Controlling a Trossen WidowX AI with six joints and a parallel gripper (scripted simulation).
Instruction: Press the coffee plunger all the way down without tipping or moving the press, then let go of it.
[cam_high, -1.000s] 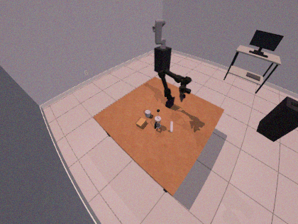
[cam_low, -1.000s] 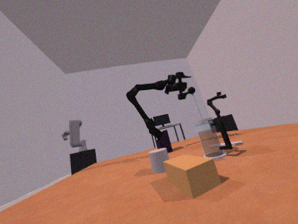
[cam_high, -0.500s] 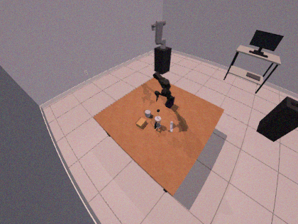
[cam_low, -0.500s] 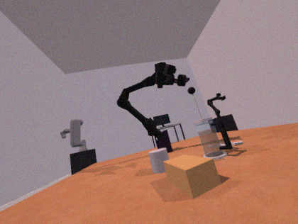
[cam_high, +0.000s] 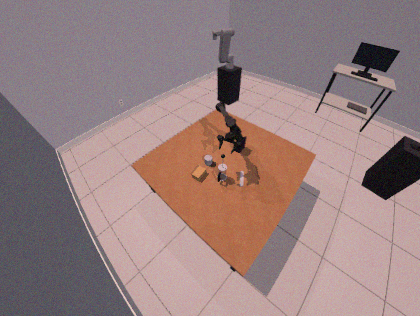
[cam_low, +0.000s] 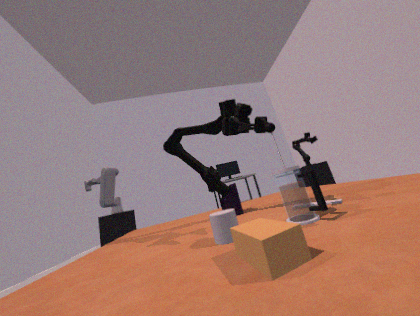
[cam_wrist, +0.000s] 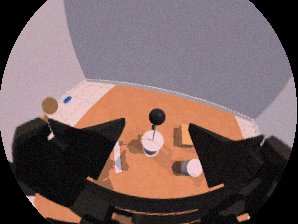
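Now: the coffee press 160 mm below my gripper tip, 40 mm ahead of it and 10 mm to the left of it. From my gripper tip the other things lie so: grey cup: 250 mm below, 190 mm to the right; then tan box: 260 mm below, 150 mm ahead, 140 mm to the right.
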